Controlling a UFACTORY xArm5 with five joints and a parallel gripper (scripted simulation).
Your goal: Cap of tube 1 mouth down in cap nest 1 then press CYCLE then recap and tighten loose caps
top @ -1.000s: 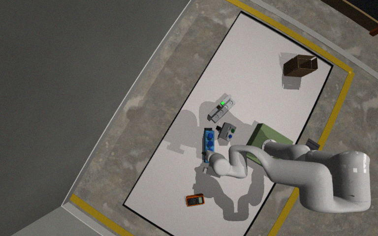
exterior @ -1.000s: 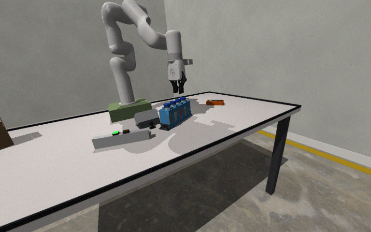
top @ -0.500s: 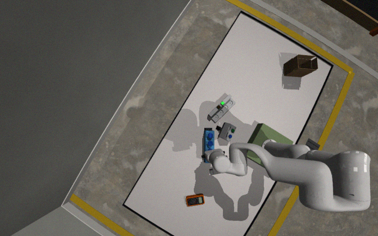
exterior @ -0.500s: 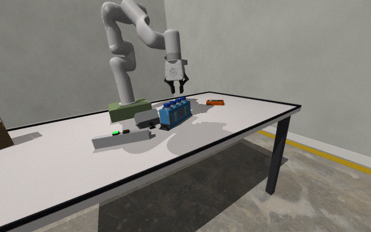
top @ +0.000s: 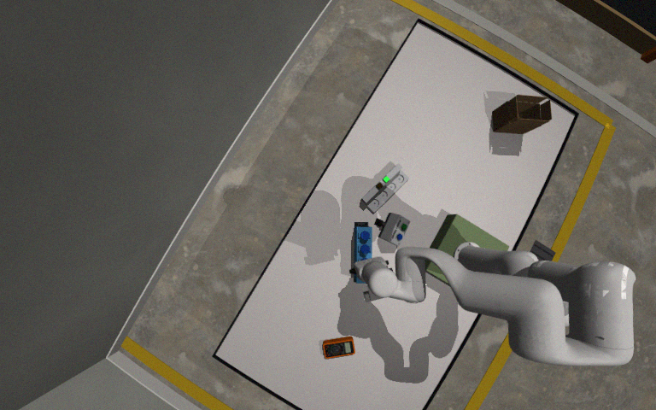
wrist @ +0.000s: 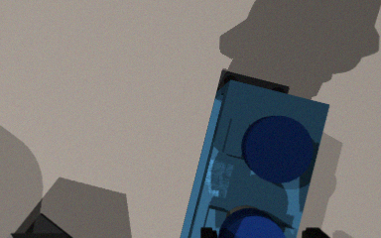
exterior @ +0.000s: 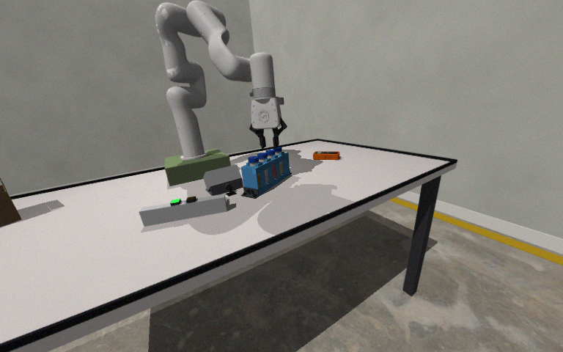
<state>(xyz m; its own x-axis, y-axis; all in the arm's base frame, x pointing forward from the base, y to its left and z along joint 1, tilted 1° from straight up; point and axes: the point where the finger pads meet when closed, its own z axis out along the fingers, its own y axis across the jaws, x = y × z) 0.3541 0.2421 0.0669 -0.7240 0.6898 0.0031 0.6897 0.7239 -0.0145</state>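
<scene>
Right now the blue cap is 30 mm behind my hand, 40 mm to the left of it and 40 mm below it. The rest, counted from my hand: green key (70 mm behind, 210 mm to the right, 90 mm below); grey key housing (50 mm behind, 180 mm to the right, 100 mm below); blue key (70 mm behind, 160 mm to the right, 90 mm below).
</scene>
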